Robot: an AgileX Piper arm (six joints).
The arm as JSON. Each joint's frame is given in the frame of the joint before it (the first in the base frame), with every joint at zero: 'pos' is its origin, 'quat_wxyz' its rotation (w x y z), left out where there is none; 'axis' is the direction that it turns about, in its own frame. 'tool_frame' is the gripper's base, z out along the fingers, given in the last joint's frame.
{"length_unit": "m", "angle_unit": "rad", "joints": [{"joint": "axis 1", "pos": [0.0, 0.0, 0.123], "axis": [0.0, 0.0, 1.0]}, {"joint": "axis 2", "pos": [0.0, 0.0, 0.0], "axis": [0.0, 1.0, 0.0]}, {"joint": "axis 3", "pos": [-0.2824, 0.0, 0.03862], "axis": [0.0, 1.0, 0.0]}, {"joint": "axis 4", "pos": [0.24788, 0.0, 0.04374], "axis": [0.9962, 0.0, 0.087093]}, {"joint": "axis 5", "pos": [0.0, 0.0, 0.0], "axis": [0.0, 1.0, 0.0]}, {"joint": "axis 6", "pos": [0.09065, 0.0, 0.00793], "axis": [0.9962, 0.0, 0.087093]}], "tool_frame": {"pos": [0.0, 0.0, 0.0], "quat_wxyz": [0.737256, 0.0, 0.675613, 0.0]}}
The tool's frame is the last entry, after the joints.
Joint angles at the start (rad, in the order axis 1, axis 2, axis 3, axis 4, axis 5, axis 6):
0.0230 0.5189 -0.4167 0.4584 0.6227 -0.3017
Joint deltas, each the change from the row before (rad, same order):
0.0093 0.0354 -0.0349 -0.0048 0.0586 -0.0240
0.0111 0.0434 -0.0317 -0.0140 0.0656 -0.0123
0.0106 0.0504 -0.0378 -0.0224 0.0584 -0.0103
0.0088 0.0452 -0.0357 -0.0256 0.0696 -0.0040
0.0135 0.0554 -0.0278 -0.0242 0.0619 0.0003
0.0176 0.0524 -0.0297 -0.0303 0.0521 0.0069
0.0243 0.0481 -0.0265 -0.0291 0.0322 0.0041
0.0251 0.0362 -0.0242 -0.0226 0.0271 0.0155
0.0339 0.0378 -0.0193 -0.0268 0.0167 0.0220
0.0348 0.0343 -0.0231 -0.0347 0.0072 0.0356
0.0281 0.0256 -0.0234 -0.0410 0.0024 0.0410
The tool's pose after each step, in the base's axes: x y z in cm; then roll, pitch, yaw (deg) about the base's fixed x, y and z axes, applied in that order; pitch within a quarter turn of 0, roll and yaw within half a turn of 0. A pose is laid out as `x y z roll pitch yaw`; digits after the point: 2 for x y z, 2 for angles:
10.03 2.84 27.00 161.37 52.41 178.57
10.35 3.08 27.13 163.55 48.58 -177.04
10.86 3.25 27.38 165.75 44.92 -173.01
11.22 3.38 27.54 167.31 40.66 -169.64
11.72 3.54 27.38 168.11 35.65 -166.99
12.26 3.68 27.33 168.99 31.25 -164.64
12.86 3.90 27.29 170.04 27.98 -162.17
13.30 4.16 27.35 170.48 25.47 -160.70
13.78 4.53 27.26 171.10 23.04 -159.16
14.32 4.90 27.32 172.15 21.37 -158.23
14.84 5.13 27.52 173.66 20.46 -157.85

